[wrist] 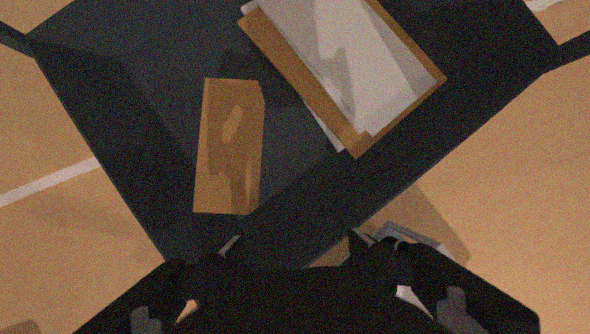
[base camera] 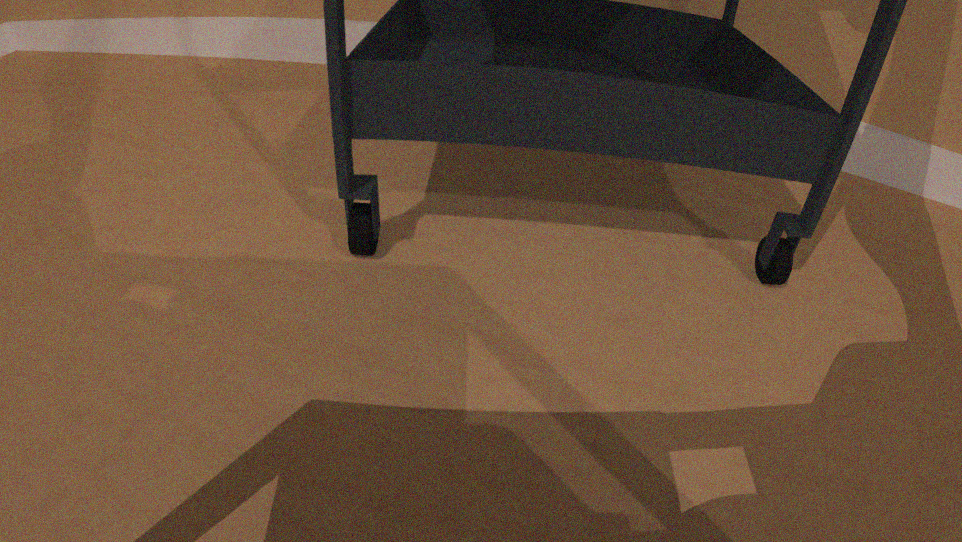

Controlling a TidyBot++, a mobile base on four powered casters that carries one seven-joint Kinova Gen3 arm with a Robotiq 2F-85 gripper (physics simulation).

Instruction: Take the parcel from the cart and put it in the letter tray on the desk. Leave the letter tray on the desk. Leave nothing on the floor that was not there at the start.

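Places are measured from the arm's base along level axes (x right, y ahead, z up), in metres.
Pixels of known places: gripper, between the fingertips: [wrist: 296, 244].
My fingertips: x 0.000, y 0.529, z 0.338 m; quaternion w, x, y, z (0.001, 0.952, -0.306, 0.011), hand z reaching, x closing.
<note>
Ahead of a thing's pixels: the offset from my fingertips to its top centre. "*": to the spot under its first point.
The parcel, a brown box {dz -0.020, dx +0.002, dy +0.109 m} [wrist: 227, 145], lies on the dark cart [wrist: 95, 100] [base camera: 572, 114], left of the middle in the wrist view. Its long side runs nearly up and down in that view. My gripper [wrist: 296, 244] is open, with its fingers apart at the bottom of the wrist view. The parcel is ahead of the left finger and not between the fingers. How high the fingers are above the cart is hard to tell. The desk and the letter tray do not show in either view.
A stack of white papers {dz -0.056, dx +0.191, dy +0.132 m} [wrist: 380, 90] and brown envelopes {dz -0.062, dx +0.185, dy +0.128 m} [wrist: 300, 75] lies on the cart, right of the parcel. A grey-edged object [wrist: 407, 233] shows partly behind the right finger. The cart's posts {* dz -0.565, dx -0.102, dy -0.029 m} [base camera: 338, 100] and casters {* dz -0.694, dx -0.090, dy -0.024 m} [base camera: 363, 228] stand on the brown floor.
</note>
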